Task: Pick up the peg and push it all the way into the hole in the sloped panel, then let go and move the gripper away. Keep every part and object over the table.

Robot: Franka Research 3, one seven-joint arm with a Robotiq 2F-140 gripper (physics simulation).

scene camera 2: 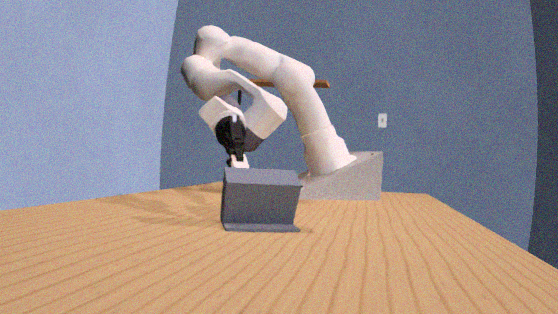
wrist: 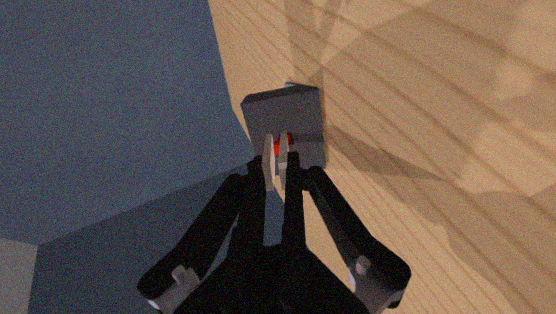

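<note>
The sloped panel (scene camera 2: 260,205) (wrist: 287,112) is a dark grey block on the table. Scene camera 2 shows its rear side, and its sloped face and hole do not show there. My gripper (scene camera 2: 239,162) (wrist: 277,144) is just behind and above the panel's upper left edge in scene camera 2. Its pale fingertips are close together, shut on the red peg (wrist: 276,146). A small red part of the peg shows between and just past the fingertips, against the panel's face in the wrist view. The fingers hide the hole, so how deep the peg sits cannot be told.
The wooden table (scene camera 2: 380,260) (wrist: 425,125) lies under the panel. The robot's grey base block (scene camera 2: 357,180) stands behind it to the right in scene camera 2. Arm shadows fall on the table beside the panel. A brown board (scene camera 2: 320,83) shows behind the arm.
</note>
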